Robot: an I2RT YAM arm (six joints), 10 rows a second.
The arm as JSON. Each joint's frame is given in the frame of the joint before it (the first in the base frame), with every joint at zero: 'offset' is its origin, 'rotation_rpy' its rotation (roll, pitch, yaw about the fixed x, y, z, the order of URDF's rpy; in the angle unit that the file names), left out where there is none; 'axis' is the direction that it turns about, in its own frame. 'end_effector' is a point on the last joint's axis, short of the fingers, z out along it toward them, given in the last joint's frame.
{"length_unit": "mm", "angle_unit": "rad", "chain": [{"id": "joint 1", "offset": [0.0, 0.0, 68.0], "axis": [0.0, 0.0, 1.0]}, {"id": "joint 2", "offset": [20.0, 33.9, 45.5], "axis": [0.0, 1.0, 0.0]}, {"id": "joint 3", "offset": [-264.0, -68.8, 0.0], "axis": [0.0, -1.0, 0.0]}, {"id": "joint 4", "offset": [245.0, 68.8, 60.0], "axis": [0.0, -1.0, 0.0]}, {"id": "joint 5", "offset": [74.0, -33.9, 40.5], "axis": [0.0, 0.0, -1.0]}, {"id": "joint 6", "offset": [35.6, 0.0, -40.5], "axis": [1.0, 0.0, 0.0]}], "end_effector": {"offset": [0.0, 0.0, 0.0], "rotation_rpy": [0.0, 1.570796, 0.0]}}
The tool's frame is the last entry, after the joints.
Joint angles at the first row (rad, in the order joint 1, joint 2, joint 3, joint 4, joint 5, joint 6):
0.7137 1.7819 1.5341 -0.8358 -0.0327 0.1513
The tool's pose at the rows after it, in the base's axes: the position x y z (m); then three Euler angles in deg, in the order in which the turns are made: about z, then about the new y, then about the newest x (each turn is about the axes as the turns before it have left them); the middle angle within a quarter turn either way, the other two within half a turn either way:
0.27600 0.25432 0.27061 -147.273 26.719 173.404
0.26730 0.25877 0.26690 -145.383 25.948 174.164
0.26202 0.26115 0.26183 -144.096 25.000 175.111
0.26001 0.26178 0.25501 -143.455 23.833 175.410
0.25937 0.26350 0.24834 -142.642 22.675 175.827
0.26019 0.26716 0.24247 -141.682 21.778 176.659
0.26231 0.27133 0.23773 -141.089 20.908 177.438
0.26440 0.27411 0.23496 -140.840 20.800 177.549
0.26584 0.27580 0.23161 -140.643 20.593 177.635
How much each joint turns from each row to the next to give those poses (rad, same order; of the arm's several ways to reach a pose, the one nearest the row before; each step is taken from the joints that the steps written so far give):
0.0273 -0.0101 -0.0195 0.0001 -0.0051 0.0003
0.0253 -0.0066 -0.0195 -0.0025 0.0077 -0.0059
0.0156 -0.0003 -0.0169 -0.0022 0.0110 -0.0051
0.0050 0.0055 -0.0166 0.0012 -0.0002 -0.0043
0.0046 0.0128 -0.0074 -0.0010 0.0007 -0.0076
0.0061 0.0207 0.0051 -0.0018 0.0084 -0.0091
0.0046 0.0251 0.0154 -0.0069 0.0096 -0.0046
0.0012 0.0152 0.0086 0.0044 0.0006 -0.0029
0.0004 0.0114 0.0019 0.0057 0.0000 -0.0027

